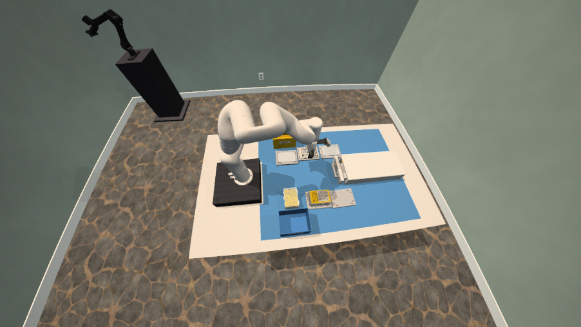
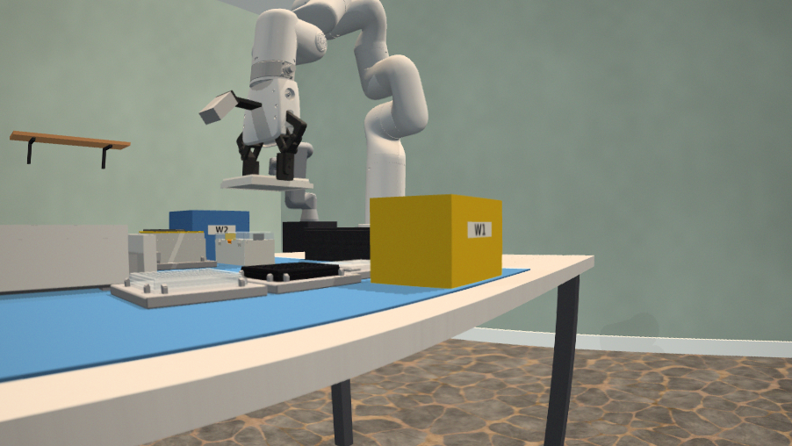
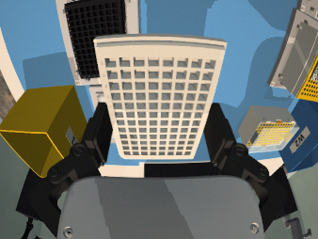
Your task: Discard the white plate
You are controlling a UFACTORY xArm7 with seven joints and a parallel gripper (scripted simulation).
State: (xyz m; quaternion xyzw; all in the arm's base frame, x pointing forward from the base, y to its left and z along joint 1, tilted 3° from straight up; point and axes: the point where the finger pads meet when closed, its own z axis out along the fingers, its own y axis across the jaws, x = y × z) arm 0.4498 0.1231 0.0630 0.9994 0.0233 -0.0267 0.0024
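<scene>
My hand is 16 cm past the yellow bin W1, 22 cm to the right of it and 12 cm above it. Round my hand: white plate 1 cm below; then black plate 2 cm ahead, 9 cm to the left, 14 cm below; then yellow rack 4 cm ahead, 29 cm to the right, 10 cm below.
</scene>
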